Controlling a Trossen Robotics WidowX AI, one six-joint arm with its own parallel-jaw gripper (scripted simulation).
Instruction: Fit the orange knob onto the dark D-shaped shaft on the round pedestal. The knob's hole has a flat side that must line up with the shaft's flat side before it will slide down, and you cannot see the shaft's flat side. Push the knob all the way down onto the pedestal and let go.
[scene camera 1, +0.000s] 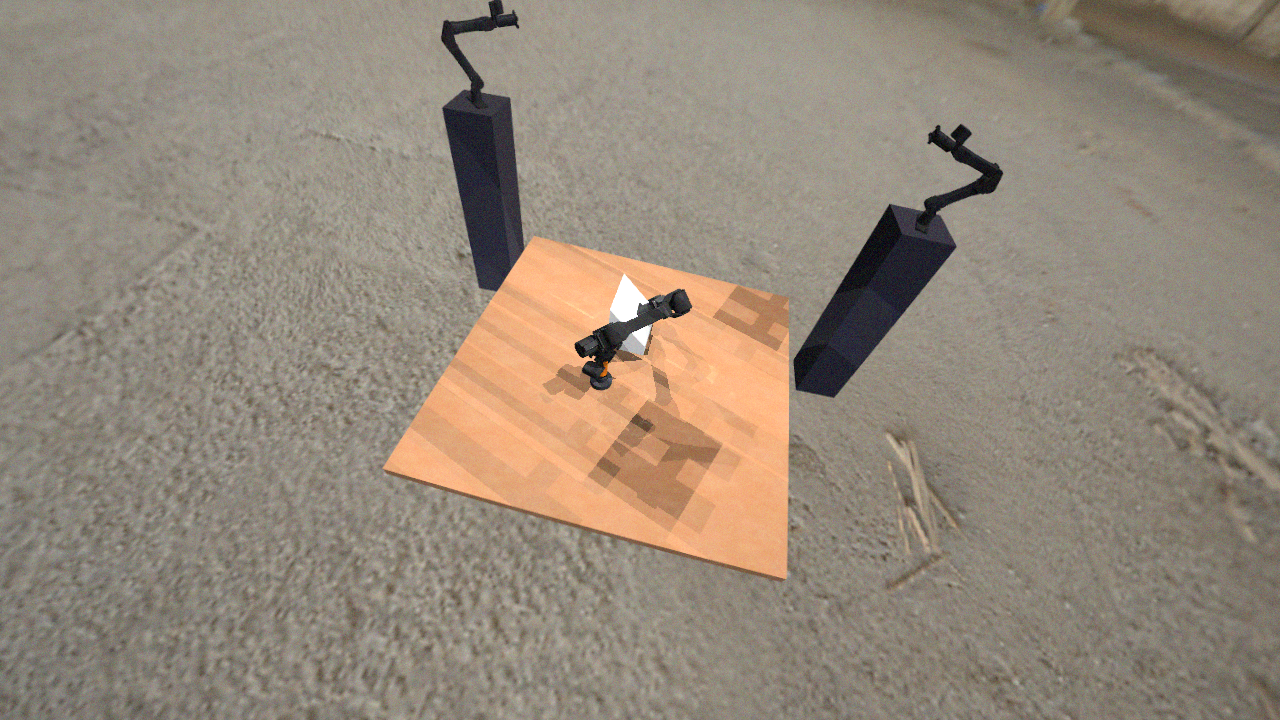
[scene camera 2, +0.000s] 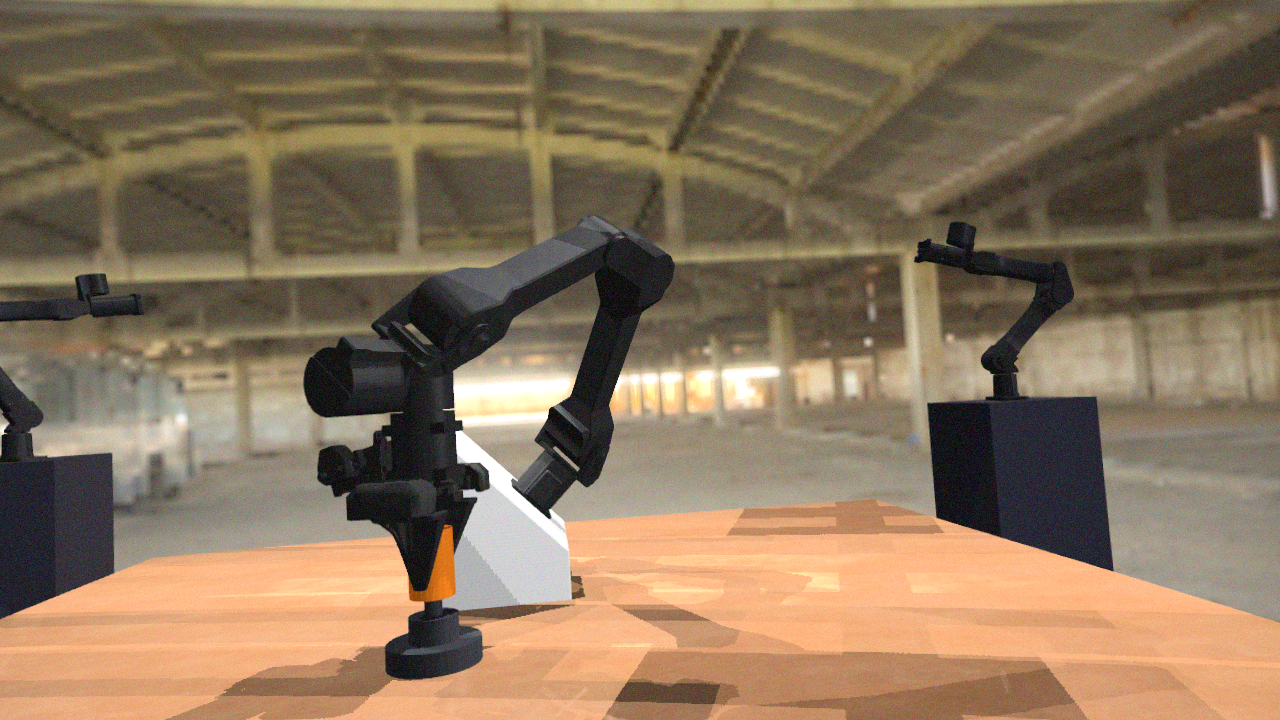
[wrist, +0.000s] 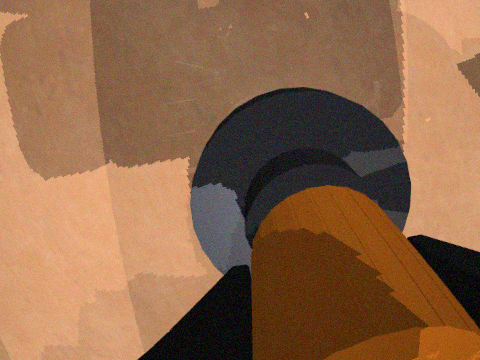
Note:
In view: the gripper (scene camera 2: 430, 584), a knob (scene camera 2: 442, 582) and a pedestal (scene camera 2: 435, 645).
The knob is seen too in the wrist view (wrist: 328, 267). The gripper shows as well in the wrist view (wrist: 330, 267). The pedestal shows as well in the wrist view (wrist: 279, 143).

